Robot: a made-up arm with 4 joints.
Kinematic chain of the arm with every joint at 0, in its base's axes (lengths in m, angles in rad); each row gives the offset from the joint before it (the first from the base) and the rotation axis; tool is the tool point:
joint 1: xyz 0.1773 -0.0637 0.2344 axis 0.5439 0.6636 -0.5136
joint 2: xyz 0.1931 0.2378 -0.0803 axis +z
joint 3: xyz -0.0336 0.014 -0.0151 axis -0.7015 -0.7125 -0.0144
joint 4: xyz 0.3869 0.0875 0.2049 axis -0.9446 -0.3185 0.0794
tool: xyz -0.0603 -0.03 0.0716
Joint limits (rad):
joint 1: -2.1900..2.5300
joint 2: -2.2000..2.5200
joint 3: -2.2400..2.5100
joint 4: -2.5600..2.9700
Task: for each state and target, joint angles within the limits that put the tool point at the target. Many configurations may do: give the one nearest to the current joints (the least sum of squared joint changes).
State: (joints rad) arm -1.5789 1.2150 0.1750 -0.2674
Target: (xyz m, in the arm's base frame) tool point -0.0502 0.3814 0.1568
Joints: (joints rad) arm -0.9362 1.7055 0.3628 -0.6301
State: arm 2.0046 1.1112 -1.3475 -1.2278
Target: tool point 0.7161 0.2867 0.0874
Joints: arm 1.8770 1.6745 -1.0874 -1.1289
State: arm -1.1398 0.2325 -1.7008 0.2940
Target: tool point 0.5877 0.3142 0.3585
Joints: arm -1.0695 -0.3817 -1.0484 0.2663
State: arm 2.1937 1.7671 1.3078 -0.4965
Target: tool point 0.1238 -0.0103 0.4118
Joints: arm 1.4857 1.8946 1.9863 -0.2755
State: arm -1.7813 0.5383 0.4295 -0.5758
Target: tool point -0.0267 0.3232 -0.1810
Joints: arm -2.0570 0.6009 0.3583 -0.4903
